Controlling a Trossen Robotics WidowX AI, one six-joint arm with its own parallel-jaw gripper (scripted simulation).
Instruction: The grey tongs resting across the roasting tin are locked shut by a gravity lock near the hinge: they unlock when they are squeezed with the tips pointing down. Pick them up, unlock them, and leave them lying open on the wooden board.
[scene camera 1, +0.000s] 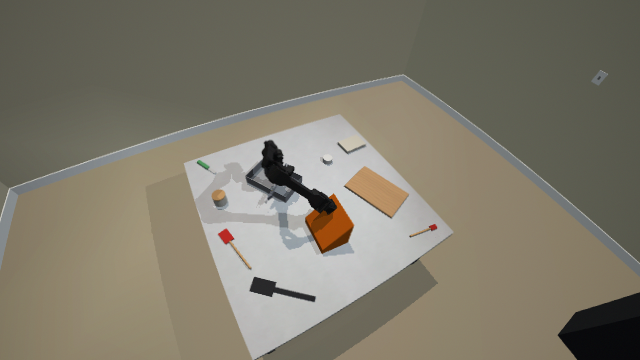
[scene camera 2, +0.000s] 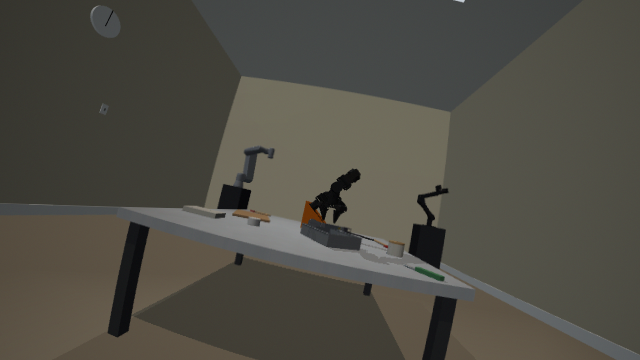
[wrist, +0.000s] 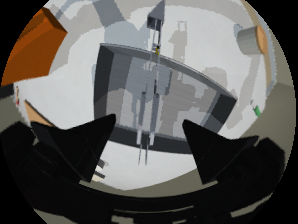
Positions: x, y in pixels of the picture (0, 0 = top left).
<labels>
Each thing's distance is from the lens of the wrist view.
my gripper (wrist: 150, 120): 0.10 m
cork-lidded jar (wrist: 248, 43): 0.34 m
</labels>
